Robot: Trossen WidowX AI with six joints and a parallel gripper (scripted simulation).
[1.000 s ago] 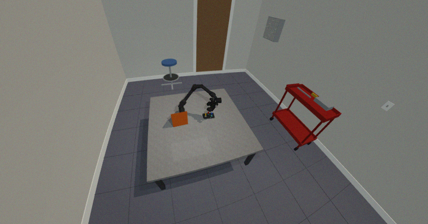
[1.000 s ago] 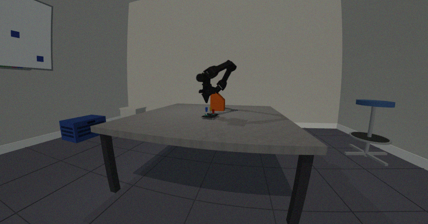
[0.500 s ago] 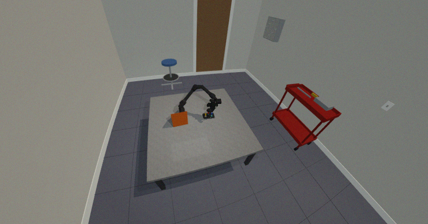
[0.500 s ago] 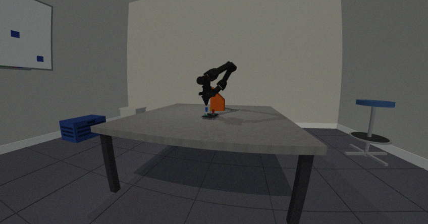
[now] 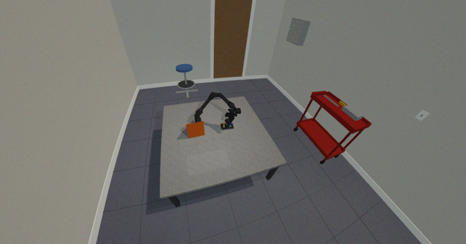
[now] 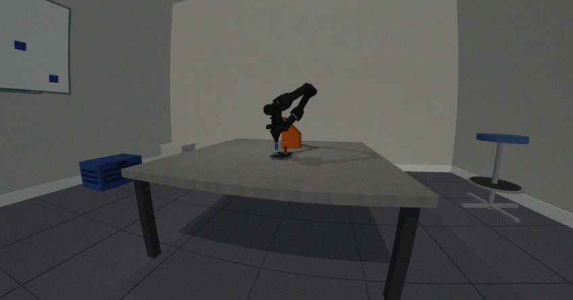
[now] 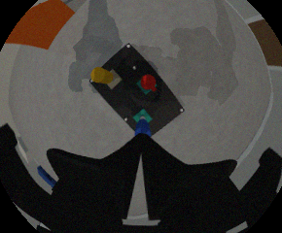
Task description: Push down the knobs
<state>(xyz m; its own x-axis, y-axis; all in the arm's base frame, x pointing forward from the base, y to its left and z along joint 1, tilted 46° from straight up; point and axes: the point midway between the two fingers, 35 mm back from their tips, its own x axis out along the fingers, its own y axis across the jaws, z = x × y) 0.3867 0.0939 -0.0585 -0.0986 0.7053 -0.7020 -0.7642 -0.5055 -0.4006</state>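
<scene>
My gripper tip is 20 mm above the blue knob. The rest, counted from my gripper tip: red knob 40 mm to the left, 40 mm below, 40 mm behind.
</scene>
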